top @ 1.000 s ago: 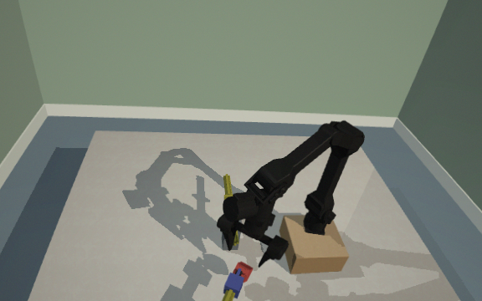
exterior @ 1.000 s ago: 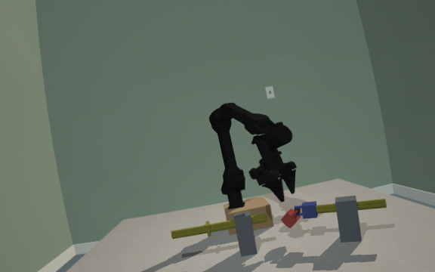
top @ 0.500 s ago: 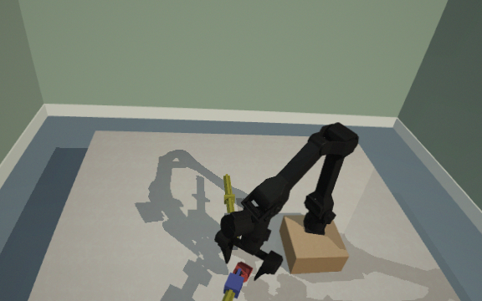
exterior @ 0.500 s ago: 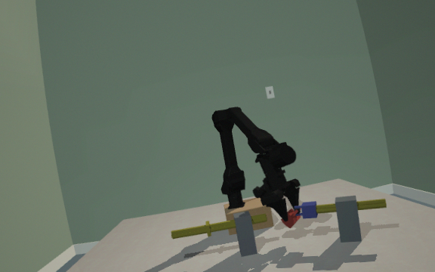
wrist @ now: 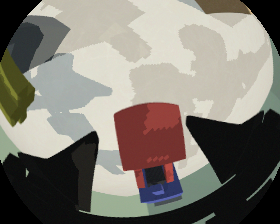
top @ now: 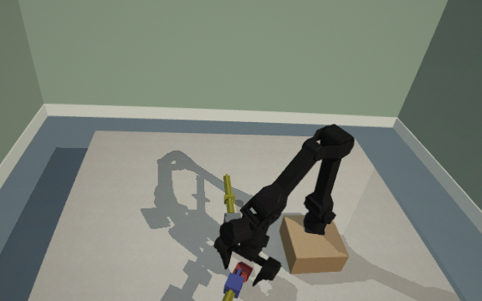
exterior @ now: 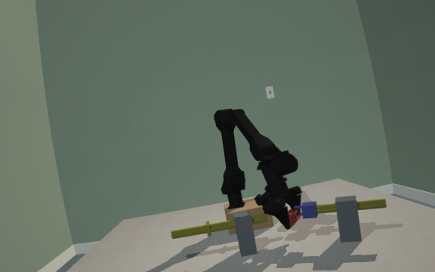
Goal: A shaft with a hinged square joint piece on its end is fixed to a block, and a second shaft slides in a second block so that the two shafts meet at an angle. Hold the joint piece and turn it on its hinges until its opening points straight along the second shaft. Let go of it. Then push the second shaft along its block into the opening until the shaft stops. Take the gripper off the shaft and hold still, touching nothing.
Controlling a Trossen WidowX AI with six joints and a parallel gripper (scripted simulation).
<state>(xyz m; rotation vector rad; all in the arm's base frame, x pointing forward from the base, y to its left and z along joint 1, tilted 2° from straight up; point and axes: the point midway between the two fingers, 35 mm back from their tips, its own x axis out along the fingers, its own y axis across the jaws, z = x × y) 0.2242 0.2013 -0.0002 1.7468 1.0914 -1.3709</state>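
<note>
Right now my gripper tip is 20 mm below the red square joint piece.
</note>
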